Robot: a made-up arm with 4 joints.
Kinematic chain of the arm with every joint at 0, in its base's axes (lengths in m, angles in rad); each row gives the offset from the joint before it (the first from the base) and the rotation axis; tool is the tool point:
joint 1: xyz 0 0 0.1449 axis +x
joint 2: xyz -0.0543 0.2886 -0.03 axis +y
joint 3: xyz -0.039 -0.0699 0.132 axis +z
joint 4: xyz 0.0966 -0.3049 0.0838 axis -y
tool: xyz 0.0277 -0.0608 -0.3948
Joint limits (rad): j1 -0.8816..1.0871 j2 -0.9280..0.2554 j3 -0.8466..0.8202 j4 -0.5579..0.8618
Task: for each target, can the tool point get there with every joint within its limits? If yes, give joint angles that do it. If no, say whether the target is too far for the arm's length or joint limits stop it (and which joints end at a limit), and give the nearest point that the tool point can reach.
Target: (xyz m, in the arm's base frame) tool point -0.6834 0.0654 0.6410
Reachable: no: joint limits stop it (at a limit: joint 1, joint 2, joint 3, joint 4) | nearest point -0.4479 0.0780 0.1525 | short by 0.542 m
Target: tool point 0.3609 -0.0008 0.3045
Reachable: yes | joints 0.6567 -0.6191 0.6025 0.5196
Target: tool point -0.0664 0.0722 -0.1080
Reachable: yes | joints 0.8549 -0.4276 -0.1424 -0.3141
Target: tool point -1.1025 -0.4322 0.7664
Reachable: no: too far | nearest point -0.3866 -0.0909 0.1270 | short by 1.019 m
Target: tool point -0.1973 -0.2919 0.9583
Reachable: no: joint limits stop it (at a limit: joint 1, joint 2, joint 3, joint 4) | nearest point -0.0966 -0.2431 0.3773 | short by 0.592 m
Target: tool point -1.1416 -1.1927 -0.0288
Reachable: no: too far | nearest point -0.3354 -0.2109 -0.0533 | short by 1.271 m
